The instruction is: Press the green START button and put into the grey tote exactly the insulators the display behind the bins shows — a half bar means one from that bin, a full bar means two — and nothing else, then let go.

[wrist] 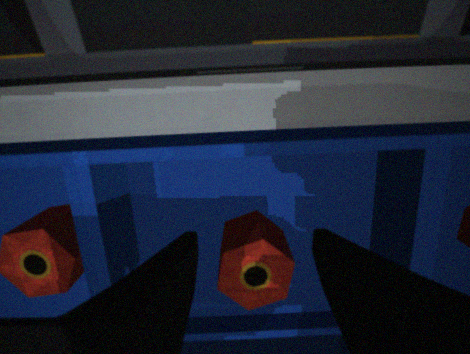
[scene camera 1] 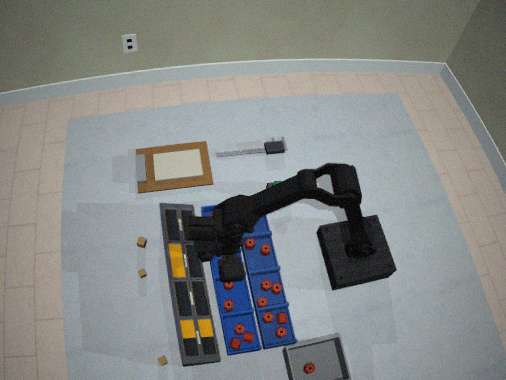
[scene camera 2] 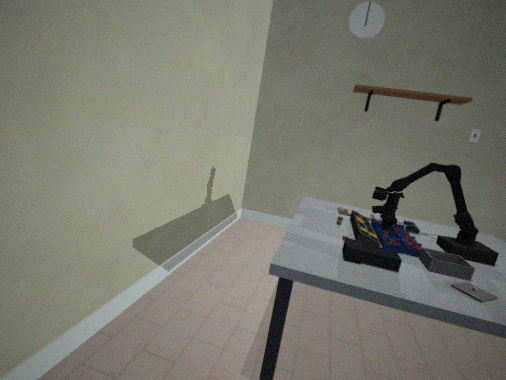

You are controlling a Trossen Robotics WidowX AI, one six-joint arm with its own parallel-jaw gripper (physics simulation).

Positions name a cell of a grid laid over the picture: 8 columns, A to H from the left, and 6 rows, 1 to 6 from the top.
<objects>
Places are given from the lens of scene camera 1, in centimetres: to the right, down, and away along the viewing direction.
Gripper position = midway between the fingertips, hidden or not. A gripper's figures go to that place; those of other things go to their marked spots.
my gripper (scene camera 1: D5): -8, 19, 113
grey tote (scene camera 1: F6): 21, 44, 103
dark display strip (scene camera 1: D6): -13, 42, 96
wooden board with white pad (scene camera 1: C3): -23, -7, 128
The marked spots on the dark display strip and the wooden board with white pad are 60 cm apart.
</objects>
